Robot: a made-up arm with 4 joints. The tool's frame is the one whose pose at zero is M. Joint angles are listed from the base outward.
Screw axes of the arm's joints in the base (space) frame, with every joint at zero. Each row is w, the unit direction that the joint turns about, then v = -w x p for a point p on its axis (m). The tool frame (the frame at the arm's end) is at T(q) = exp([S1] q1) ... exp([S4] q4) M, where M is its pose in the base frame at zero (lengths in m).
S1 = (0, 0, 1, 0, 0, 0)
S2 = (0, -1, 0, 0.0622, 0, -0.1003)
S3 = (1, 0, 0, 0, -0.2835, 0.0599)
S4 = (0, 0, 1, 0.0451, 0.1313, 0)
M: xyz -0.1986 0.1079 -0.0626 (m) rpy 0 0 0 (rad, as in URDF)
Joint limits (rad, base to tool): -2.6..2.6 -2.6..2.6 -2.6..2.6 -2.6..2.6
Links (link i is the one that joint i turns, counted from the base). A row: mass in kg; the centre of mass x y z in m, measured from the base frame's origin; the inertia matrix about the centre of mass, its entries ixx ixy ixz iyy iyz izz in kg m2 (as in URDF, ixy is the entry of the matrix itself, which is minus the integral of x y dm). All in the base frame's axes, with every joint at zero. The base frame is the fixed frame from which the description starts. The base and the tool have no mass.
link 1: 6.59; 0.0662 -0.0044 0.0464; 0.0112 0 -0.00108 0.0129 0 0.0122
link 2: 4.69; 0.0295 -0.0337 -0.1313; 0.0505 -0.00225 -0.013 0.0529 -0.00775 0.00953
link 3: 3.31; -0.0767 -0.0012 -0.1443; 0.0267 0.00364 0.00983 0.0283 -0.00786 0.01
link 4: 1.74; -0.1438 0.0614 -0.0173; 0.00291 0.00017 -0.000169 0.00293 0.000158 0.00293
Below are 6 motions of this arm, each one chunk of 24 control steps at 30 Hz.
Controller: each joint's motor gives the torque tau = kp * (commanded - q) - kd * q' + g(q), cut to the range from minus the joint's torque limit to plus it. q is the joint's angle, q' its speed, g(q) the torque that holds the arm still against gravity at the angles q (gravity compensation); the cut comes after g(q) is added. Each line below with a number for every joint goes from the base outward.
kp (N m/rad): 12 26 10 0.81
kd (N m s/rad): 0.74 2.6 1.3 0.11
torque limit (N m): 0.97 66 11 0.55
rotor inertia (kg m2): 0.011 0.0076 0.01 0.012
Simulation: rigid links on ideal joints. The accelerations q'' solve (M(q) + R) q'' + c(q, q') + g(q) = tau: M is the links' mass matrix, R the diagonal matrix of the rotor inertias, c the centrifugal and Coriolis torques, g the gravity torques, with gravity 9.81 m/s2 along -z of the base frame. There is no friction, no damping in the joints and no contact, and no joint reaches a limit. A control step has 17 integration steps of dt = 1/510 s. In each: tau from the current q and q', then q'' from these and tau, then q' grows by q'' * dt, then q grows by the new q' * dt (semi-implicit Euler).
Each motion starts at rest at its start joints. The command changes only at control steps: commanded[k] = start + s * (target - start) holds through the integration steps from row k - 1 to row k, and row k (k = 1, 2, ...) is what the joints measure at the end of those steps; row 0 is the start. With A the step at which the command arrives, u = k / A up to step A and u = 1 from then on. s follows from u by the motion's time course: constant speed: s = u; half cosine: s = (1 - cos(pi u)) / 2; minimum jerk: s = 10 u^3 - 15 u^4 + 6 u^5; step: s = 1 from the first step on.
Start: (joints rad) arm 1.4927 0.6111 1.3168 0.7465
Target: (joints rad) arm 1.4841 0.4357 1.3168 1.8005
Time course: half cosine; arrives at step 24
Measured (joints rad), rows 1 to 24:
1: 1.4927 0.6111 1.3168 0.7466
2: 1.4928 0.6109 1.3168 0.7474
3: 1.4930 0.6105 1.3169 0.7495
4: 1.4935 0.6097 1.3171 0.7542
5: 1.4943 0.6083 1.3174 0.7623
6: 1.4955 0.6060 1.3179 0.7752
7: 1.4971 0.6027 1.3186 0.7936
8: 1.4992 0.5984 1.3194 0.8183
9: 1.5016 0.5929 1.3203 0.8500
10: 1.5044 0.5862 1.3214 0.8888
11: 1.5074 0.5784 1.3226 0.9348
12: 1.5104 0.5695 1.3238 0.9876
13: 1.5132 0.5596 1.3251 1.0466
14: 1.5157 0.5490 1.3263 1.1110
15: 1.5177 0.5377 1.3275 1.1798
16: 1.5189 0.5261 1.3286 1.2518
17: 1.5192 0.5142 1.3296 1.3255
18: 1.5185 0.5024 1.3304 1.3997
19: 1.5167 0.4908 1.3309 1.4727
20: 1.5138 0.4796 1.3312 1.5431
21: 1.5098 0.4690 1.3311 1.6095
22: 1.5048 0.4591 1.3307 1.6704
23: 1.4989 0.4502 1.3298 1.7247
24: 1.4922 0.4423 1.3285 1.7712

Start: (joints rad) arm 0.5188 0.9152 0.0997 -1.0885
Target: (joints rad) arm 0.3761 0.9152 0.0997 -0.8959
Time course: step
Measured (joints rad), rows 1 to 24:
1: 0.5173 0.9153 0.0995 -1.0828
2: 0.5130 0.9155 0.0991 -1.0684
3: 0.5060 0.9158 0.0983 -1.0477
4: 0.4962 0.9163 0.0974 -1.0231
5: 0.4837 0.9168 0.0962 -0.9968
6: 0.4686 0.9173 0.0948 -0.9704
7: 0.4514 0.9179 0.0935 -0.9453
8: 0.4329 0.9186 0.0923 -0.9228
9: 0.4138 0.9192 0.0914 -0.9034
10: 0.3947 0.9197 0.0909 -0.8877
11: 0.3762 0.9202 0.0907 -0.8757
12: 0.3589 0.9206 0.0911 -0.8675
13: 0.3433 0.9207 0.0919 -0.8627
14: 0.3298 0.9207 0.0931 -0.8609
15: 0.3186 0.9204 0.0947 -0.8617
16: 0.3099 0.9199 0.0966 -0.8645
17: 0.3039 0.9192 0.0987 -0.8687
18: 0.3006 0.9183 0.1010 -0.8739
19: 0.3000 0.9172 0.1032 -0.8796
20: 0.3018 0.9161 0.1054 -0.8853
21: 0.3059 0.9149 0.1074 -0.8907
22: 0.3119 0.9138 0.1091 -0.8956
23: 0.3197 0.9128 0.1105 -0.8998
24: 0.3288 0.9119 0.1115 -0.9031

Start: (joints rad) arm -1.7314 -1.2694 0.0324 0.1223
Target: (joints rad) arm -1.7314 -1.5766 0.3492 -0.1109
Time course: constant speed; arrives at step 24
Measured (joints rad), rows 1 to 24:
1: -1.7314 -1.2697 0.0326 0.1219
2: -1.7315 -1.2706 0.0334 0.1206
3: -1.7316 -1.2727 0.0351 0.1179
4: -1.7319 -1.2761 0.0379 0.1138
5: -1.7322 -1.2811 0.0419 0.1080
6: -1.7326 -1.2878 0.0475 0.1008
7: -1.7331 -1.2962 0.0544 0.0923
8: -1.7337 -1.3063 0.0629 0.0827
9: -1.7344 -1.3181 0.0729 0.0723
10: -1.7351 -1.3313 0.0843 0.0614
11: -1.7357 -1.3459 0.0969 0.0502
12: -1.7364 -1.3616 0.1108 0.0390
13: -1.7369 -1.3782 0.1256 0.0279
14: -1.7374 -1.3954 0.1413 0.0171
15: -1.7376 -1.4130 0.1577 0.0066
16: -1.7377 -1.4308 0.1746 -0.0034
17: -1.7376 -1.4485 0.1919 -0.0131
18: -1.7372 -1.4660 0.2093 -0.0223
19: -1.7366 -1.4831 0.2267 -0.0313
20: -1.7357 -1.4996 0.2440 -0.0400
21: -1.7347 -1.5155 0.2611 -0.0485
22: -1.7335 -1.5308 0.2778 -0.0570
23: -1.7322 -1.5453 0.2941 -0.0654
24: -1.7309 -1.5592 0.3099 -0.0739

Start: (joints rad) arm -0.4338 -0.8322 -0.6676 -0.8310
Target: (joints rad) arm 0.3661 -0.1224 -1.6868 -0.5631
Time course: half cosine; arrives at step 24
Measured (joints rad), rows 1 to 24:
1: -0.4338 -0.8322 -0.6677 -0.8310
2: -0.4335 -0.8319 -0.6680 -0.8308
3: -0.4327 -0.8312 -0.6691 -0.8303
4: -0.4309 -0.8296 -0.6714 -0.8292
5: -0.4276 -0.8266 -0.6757 -0.8272
6: -0.4224 -0.8218 -0.6827 -0.8240
7: -0.4153 -0.8144 -0.6932 -0.8191
8: -0.4064 -0.8041 -0.7079 -0.8120
9: -0.3958 -0.7904 -0.7277 -0.8023
10: -0.3835 -0.7728 -0.7532 -0.7899
11: -0.3699 -0.7513 -0.7851 -0.7745
12: -0.3549 -0.7259 -0.8237 -0.7561
13: -0.3386 -0.6965 -0.8693 -0.7346
14: -0.3213 -0.6635 -0.9220 -0.7103
15: -0.3029 -0.6272 -0.9818 -0.6834
16: -0.2835 -0.5882 -1.0480 -0.6544
17: -0.2628 -0.5468 -1.1201 -0.6241
18: -0.2407 -0.5037 -1.1969 -0.5932
19: -0.2166 -0.4591 -1.2771 -0.5629
20: -0.1897 -0.4135 -1.3588 -0.5344
21: -0.1588 -0.3673 -1.4401 -0.5088
22: -0.1223 -0.3208 -1.5188 -0.4874
23: -0.0780 -0.2743 -1.5926 -0.4712
24: -0.0235 -0.2284 -1.6596 -0.4609

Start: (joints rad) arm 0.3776 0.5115 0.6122 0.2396
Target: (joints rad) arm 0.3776 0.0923 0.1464 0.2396
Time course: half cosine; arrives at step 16
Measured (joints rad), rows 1 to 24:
1: 0.3777 0.5114 0.6121 0.2397
2: 0.3781 0.5108 0.6116 0.2399
3: 0.3794 0.5091 0.6100 0.2407
4: 0.3820 0.5054 0.6066 0.2423
5: 0.3863 0.4990 0.6006 0.2449
6: 0.3927 0.4889 0.5912 0.2486
7: 0.4013 0.4744 0.5775 0.2535
8: 0.4119 0.4552 0.5589 0.2592
9: 0.4240 0.4309 0.5353 0.2657
10: 0.4366 0.4016 0.5064 0.2723
11: 0.4487 0.3678 0.4727 0.2786
12: 0.4593 0.3300 0.4350 0.2841
13: 0.4668 0.2891 0.3944 0.2884
14: 0.4686 0.2465 0.3529 0.2913
15: 0.4617 0.2039 0.3130 0.2929
16: 0.4447 0.1628 0.2769 0.2934
17: 0.4195 0.1244 0.2453 0.2926
18: 0.3896 0.0897 0.2178 0.2899
19: 0.3593 0.0593 0.1934 0.2848
20: 0.3320 0.0337 0.1711 0.2769
21: 0.3084 0.0133 0.1512 0.2667
22: 0.2877 -0.0014 0.1344 0.2551
23: 0.2699 -0.0104 0.1208 0.2429
24: 0.2551 -0.0141 0.1102 0.2309

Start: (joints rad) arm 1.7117 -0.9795 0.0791 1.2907
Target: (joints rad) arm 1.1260 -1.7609 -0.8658 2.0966
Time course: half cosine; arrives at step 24
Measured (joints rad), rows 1 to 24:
1: 1.7117 -0.9796 0.0790 1.2909
2: 1.7116 -0.9801 0.0784 1.2918
3: 1.7111 -0.9815 0.0767 1.2944
4: 1.7101 -0.9846 0.0731 1.2998
5: 1.7080 -0.9901 0.0667 1.3091
6: 1.7044 -0.9989 0.0566 1.3233
7: 1.6990 -1.0119 0.0418 1.3432
8: 1.6921 -1.0298 0.0213 1.3690
9: 1.6839 -1.0532 -0.0058 1.4007
10: 1.6745 -1.0826 -0.0401 1.4379
11: 1.6638 -1.1180 -0.0818 1.4799
12: 1.6514 -1.1594 -0.1308 1.5259
13: 1.6368 -1.2064 -0.1868 1.5747
14: 1.6195 -1.2582 -0.2490 1.6252
15: 1.5986 -1.3137 -0.3166 1.6765
16: 1.5736 -1.3715 -0.3887 1.7275
17: 1.5437 -1.4302 -0.4638 1.7773
18: 1.5087 -1.4881 -0.5406 1.8252
19: 1.4684 -1.5437 -0.6173 1.8706
20: 1.4228 -1.5955 -0.6921 1.9128
21: 1.3724 -1.6424 -0.7629 1.9512
22: 1.3178 -1.6835 -0.8277 1.9853
23: 1.2601 -1.7183 -0.8845 2.0144
24: 1.2021 -1.7468 -0.9309 2.0378

